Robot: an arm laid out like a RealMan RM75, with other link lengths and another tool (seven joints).
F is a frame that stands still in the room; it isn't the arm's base.
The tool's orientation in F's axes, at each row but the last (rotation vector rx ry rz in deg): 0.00 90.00 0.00; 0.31 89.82 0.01; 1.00 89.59 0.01; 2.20 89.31 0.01; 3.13 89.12 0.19; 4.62 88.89 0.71; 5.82 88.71 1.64; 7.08 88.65 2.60; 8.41 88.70 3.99; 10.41 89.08 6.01
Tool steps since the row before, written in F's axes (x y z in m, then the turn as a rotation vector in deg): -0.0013 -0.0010 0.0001 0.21 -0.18 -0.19; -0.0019 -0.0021 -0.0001 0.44 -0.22 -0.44; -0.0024 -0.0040 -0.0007 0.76 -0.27 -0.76; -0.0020 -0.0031 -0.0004 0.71 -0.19 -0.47; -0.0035 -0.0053 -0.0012 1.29 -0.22 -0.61; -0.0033 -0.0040 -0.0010 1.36 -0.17 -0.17; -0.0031 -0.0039 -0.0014 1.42 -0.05 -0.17; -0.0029 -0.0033 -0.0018 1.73 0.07 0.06; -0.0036 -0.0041 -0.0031 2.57 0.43 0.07; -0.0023 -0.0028 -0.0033 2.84 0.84 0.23
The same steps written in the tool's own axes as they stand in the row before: -0.0001 -0.0010 -0.0013 0.19 -0.18 0.21; 0.0001 -0.0021 -0.0019 0.44 -0.22 0.44; 0.0006 -0.0040 -0.0024 0.76 -0.27 0.76; 0.0003 -0.0032 -0.0019 0.47 -0.18 0.71; 0.0009 -0.0055 -0.0033 0.62 -0.20 1.29; 0.0007 -0.0042 -0.0031 0.19 -0.12 1.36; 0.0010 -0.0041 -0.0029 0.20 0.00 1.42; 0.0014 -0.0036 -0.0028 -0.01 0.16 1.73; 0.0024 -0.0047 -0.0034 0.05 0.56 2.55; 0.0027 -0.0035 -0.0022 -0.03 1.00 2.80
